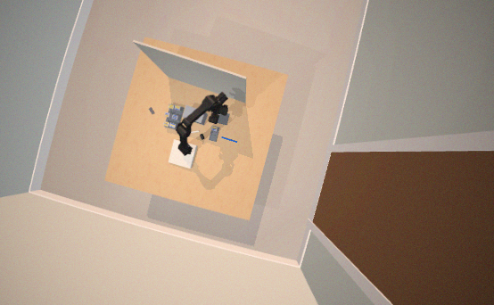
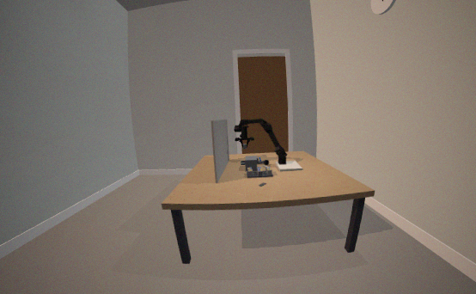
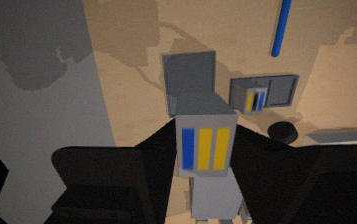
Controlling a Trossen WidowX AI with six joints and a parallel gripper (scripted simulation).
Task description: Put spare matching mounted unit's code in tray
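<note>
Right now the grey tray is 16 cm below my gripper tip. Also, from my gripper tip: blue rod (15 cm behind, 12 cm to the right, 15 cm below); mounted unit (6 cm behind, 21 cm to the left, 11 cm below); flat grey holder plate (15 cm behind, 1 cm to the left, 15 cm below).
</note>
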